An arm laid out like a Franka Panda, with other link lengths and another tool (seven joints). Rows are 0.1 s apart.
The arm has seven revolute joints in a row. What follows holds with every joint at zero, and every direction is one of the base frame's.
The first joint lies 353 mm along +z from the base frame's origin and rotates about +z.
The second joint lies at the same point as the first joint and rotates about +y.
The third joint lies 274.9 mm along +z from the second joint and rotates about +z.
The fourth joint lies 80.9 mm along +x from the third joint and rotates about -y.
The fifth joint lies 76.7 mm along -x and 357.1 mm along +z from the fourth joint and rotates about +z.
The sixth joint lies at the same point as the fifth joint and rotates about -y.
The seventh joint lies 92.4 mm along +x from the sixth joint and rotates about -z.
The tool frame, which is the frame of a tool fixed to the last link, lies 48 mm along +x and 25 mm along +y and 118.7 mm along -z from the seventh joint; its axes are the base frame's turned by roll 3.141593, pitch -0.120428 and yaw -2.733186 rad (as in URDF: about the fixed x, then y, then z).
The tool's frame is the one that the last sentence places.
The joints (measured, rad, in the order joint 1, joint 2, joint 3, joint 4, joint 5, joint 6, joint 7), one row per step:
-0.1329 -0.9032 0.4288 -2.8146 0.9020 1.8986 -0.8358
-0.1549 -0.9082 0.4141 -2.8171 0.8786 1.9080 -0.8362
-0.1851 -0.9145 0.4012 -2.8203 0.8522 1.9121 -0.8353
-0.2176 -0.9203 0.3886 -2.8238 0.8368 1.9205 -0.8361
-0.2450 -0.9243 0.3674 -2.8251 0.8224 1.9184 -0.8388
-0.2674 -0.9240 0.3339 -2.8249 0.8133 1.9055 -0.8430
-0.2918 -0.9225 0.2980 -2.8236 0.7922 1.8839 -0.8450
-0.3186 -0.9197 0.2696 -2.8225 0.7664 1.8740 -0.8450
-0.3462 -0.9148 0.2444 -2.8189 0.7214 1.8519 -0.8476
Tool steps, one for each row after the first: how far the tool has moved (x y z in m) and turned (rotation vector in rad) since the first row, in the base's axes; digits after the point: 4 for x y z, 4 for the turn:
0.0047 -0.0126 0.0016 -0.0132 -0.0124 -0.0277
0.0093 -0.0272 0.0023 -0.0301 -0.0196 -0.0602
0.0142 -0.0426 0.0039 -0.0381 -0.0301 -0.0994
0.0175 -0.0575 0.0065 -0.0360 -0.0339 -0.1318
0.0197 -0.0728 0.0097 -0.0160 -0.0286 -0.1617
0.0205 -0.0891 0.0115 -0.0024 -0.0148 -0.1883
0.0217 -0.1056 0.0121 -0.0014 -0.0067 -0.2186
0.0205 -0.1209 0.0102 -0.0170 0.0131 -0.2329

